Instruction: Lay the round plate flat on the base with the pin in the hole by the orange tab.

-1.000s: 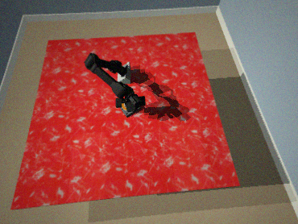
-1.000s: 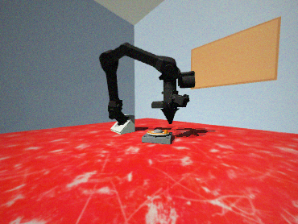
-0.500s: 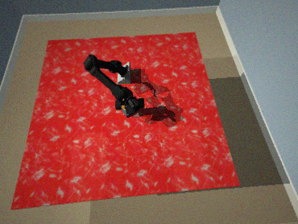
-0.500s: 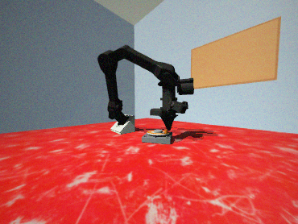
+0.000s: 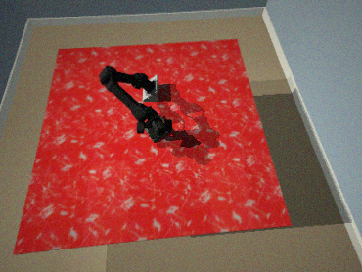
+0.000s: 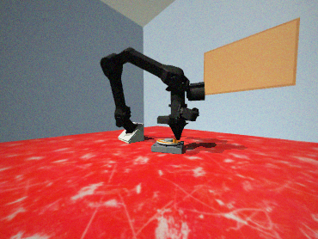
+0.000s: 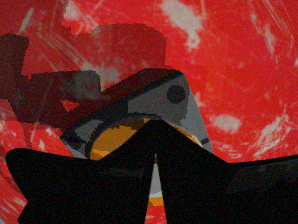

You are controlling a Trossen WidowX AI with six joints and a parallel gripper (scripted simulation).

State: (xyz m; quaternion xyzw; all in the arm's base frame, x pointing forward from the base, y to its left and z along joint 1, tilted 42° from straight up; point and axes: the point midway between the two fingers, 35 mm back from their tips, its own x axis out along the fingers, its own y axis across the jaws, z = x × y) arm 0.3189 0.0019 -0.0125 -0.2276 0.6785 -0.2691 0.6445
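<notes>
Right now the grey square base is 50 mm behind my gripper tip, 20 mm below it and 10 mm to the left of it.
</notes>
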